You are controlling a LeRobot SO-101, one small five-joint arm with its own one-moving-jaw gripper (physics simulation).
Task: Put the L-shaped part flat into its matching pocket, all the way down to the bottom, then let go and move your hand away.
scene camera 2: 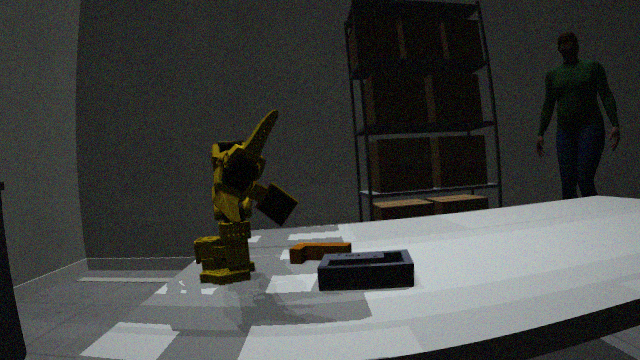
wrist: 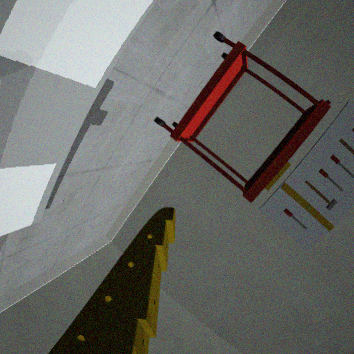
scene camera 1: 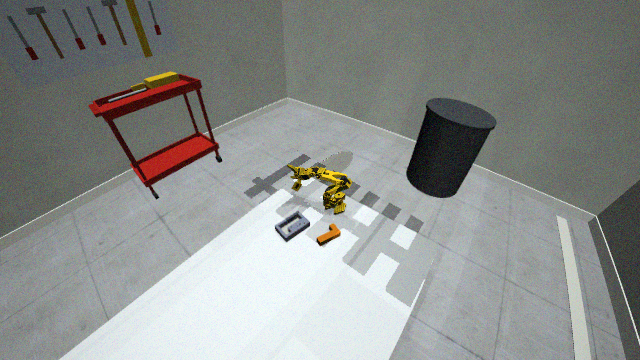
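Where they show: hand at its tool point: [scene camera 2: 237, 219] [wrist: 174, 220] [scene camera 1: 290, 177]; arm's base at its link origin: [scene camera 2: 238, 275] [scene camera 1: 332, 209].
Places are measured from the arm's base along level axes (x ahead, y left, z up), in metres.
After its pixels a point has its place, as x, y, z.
Note:
The orange L-shaped part [scene camera 1: 328, 235] {0.162, 0.088, 0.030} [scene camera 2: 322, 249] {0.156, 0.073, 0.023} lies flat on the white table [scene camera 1: 225, 300] {0.635, -0.048, 0.000} [scene camera 2: 525, 250] {0.539, -0.044, 0.000}, outside the pocket. The dark grey pocket block [scene camera 1: 298, 232] {0.226, -0.035, 0.015} [scene camera 2: 366, 278] {0.210, -0.124, 0.018} sits close beside it; its recess faces up and holds no orange part. My gripper [scene camera 1: 292, 171] {0.055, -0.231, 0.130} [scene camera 2: 257, 141] is open and empty, raised well above the table and apart from both objects. In the wrist view one notched jaw [wrist: 120, 295] {0.049, -0.199, 0.134} shows; the moving jaw is out of the picture. The part and the block do not show in the wrist view.
The yellow arm's base [scene camera 1: 334, 201] {0.007, 0.010, 0.070} [scene camera 2: 225, 276] {-0.012, -0.054, 0.014} stands on the table near the part and the block. A red cart [scene camera 1: 175, 156] [wrist: 212, 100], a black bin [scene camera 1: 445, 155], a shelf rack [scene camera 2: 425, 128] and a person [scene camera 2: 575, 100] stand beyond the table.

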